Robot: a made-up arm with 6 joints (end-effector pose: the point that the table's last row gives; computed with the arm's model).
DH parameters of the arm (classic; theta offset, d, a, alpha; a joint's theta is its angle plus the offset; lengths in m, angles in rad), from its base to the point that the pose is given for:
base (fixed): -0.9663 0 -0.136 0
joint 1: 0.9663 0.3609 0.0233 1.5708
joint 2: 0 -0.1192 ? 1.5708
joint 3: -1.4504 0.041 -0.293 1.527
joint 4: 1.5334 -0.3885 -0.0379 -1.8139
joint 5: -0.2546 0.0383 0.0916 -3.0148
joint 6: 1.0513 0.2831 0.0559 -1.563
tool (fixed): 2.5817 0.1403 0 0
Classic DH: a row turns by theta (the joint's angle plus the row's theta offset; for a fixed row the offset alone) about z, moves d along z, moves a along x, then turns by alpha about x.
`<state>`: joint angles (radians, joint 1 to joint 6).
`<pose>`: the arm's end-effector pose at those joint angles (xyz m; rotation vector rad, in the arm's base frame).
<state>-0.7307 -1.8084 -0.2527 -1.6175 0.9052 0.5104</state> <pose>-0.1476 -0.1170 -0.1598 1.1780 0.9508 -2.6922</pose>
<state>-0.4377 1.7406 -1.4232 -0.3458 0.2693 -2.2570</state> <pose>0.2184 0.5069 0.6329 -1.4771 1.7379 -1.7549</pose>
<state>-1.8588 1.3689 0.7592 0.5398 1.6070 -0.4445</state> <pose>-0.3824 -0.1173 0.6305 2.1371 1.4882 -0.1982</pose>
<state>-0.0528 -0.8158 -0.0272 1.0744 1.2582 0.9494</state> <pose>0.1426 0.1062 -0.0970 -0.7405 0.1393 0.0481</pose>
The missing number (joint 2, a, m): 0.1672
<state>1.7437 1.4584 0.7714 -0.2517 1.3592 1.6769</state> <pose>0.1864 0.0085 0.6914 1.7656 0.0927 0.5665</pose>
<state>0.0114 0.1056 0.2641 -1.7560 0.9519 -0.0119</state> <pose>0.2045 -0.1679 0.5925 2.1155 -0.9433 -1.4770</pose>
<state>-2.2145 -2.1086 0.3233 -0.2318 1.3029 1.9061</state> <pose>-0.1691 0.2434 -0.1698 -1.9343 -1.7252 1.2360</pose>
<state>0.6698 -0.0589 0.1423 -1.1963 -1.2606 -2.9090</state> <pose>0.1762 0.2512 0.4429 1.6810 -1.2026 -1.0238</pose>
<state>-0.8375 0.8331 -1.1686 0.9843 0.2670 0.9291</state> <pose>0.5113 0.0690 0.5558 -1.4957 -0.6693 -0.7207</pose>
